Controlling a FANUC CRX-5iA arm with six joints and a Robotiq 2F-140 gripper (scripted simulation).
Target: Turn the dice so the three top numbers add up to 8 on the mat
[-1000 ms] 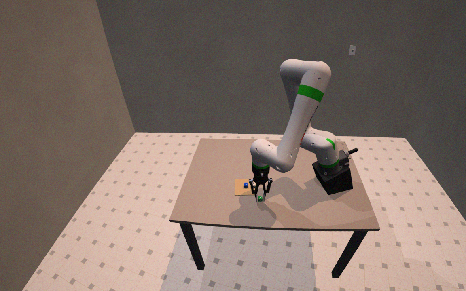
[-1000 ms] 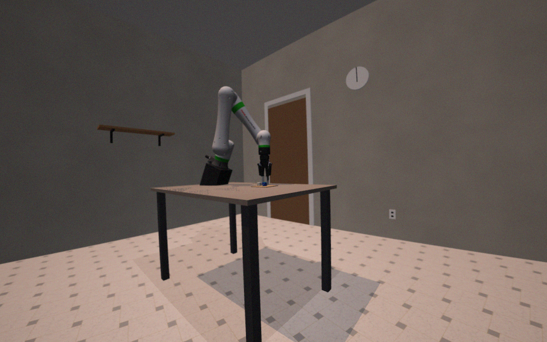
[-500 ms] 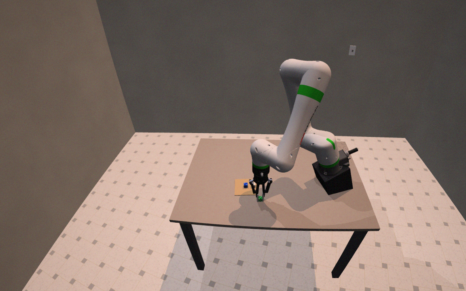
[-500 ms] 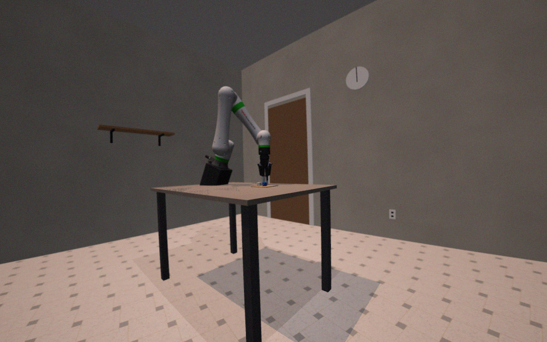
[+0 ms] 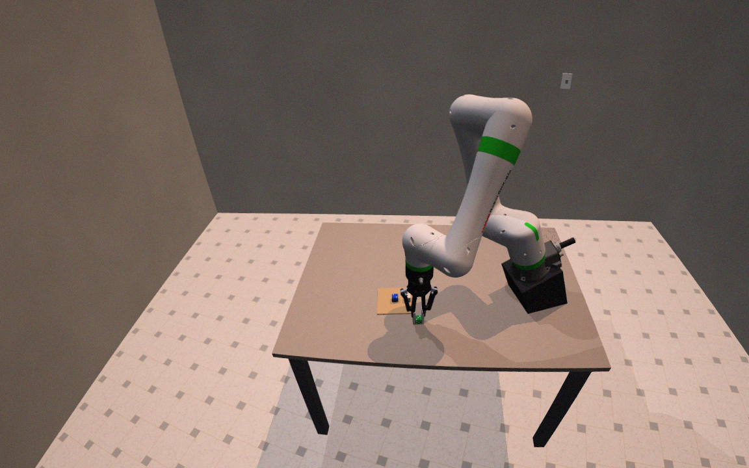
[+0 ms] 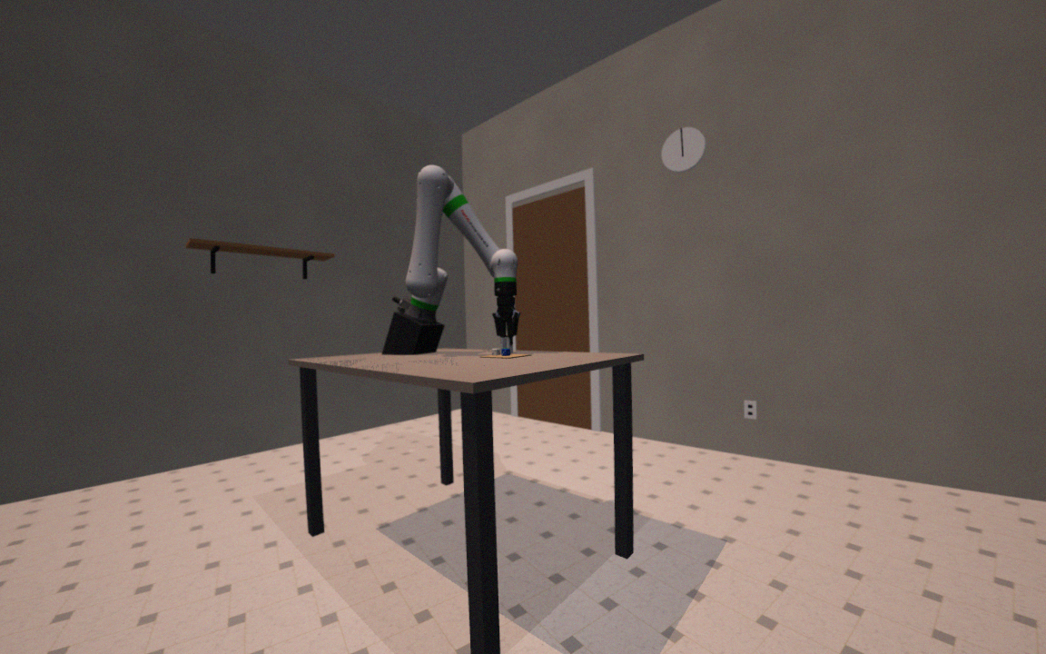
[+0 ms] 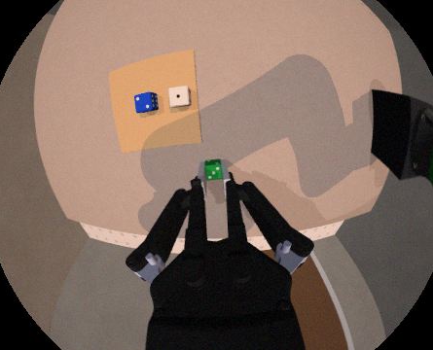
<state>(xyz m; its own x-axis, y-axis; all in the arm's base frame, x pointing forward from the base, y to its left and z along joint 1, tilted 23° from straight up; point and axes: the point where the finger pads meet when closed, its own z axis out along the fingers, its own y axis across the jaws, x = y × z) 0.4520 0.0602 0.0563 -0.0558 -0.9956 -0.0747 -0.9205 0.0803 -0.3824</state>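
My hand is 20 mm above the green die. The rest, counted from my hand: mat 120 mm to the right, 70 mm ahead, 30 mm below; blue die 120 mm to the right, 70 mm ahead, 20 mm below; white die 120 mm to the right, 20 mm below, 20 mm ahead.
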